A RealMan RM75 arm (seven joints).
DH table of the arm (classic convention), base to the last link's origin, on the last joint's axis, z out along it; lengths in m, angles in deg. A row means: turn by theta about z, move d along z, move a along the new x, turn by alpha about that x. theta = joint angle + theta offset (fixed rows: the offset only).
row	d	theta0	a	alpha
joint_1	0.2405	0	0	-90
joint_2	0	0	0	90
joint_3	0.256	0	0	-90
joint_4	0	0	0	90
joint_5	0.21	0	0	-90
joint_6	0	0	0	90
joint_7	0.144	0	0	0
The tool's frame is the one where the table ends.
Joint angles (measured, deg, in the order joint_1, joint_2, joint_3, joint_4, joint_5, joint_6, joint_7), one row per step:
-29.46 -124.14 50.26 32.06 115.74 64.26 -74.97
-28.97 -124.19 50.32 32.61 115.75 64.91 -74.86
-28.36 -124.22 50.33 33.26 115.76 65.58 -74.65
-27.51 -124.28 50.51 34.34 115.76 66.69 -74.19
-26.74 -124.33 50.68 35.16 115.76 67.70 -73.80
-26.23 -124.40 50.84 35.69 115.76 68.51 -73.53
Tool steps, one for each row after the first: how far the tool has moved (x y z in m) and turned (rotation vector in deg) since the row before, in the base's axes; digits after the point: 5 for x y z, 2 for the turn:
-0.00057 -0.00203 0.00100 -0.13 -0.16 -0.25
-0.00121 -0.00227 0.00158 -0.02 -0.10 -0.27
-0.00079 -0.00319 0.00221 -0.13 -0.06 -0.79
-0.00092 -0.00343 0.00149 -0.24 -0.12 -0.60
-0.00012 -0.00272 0.00051 -0.31 -0.18 -0.49

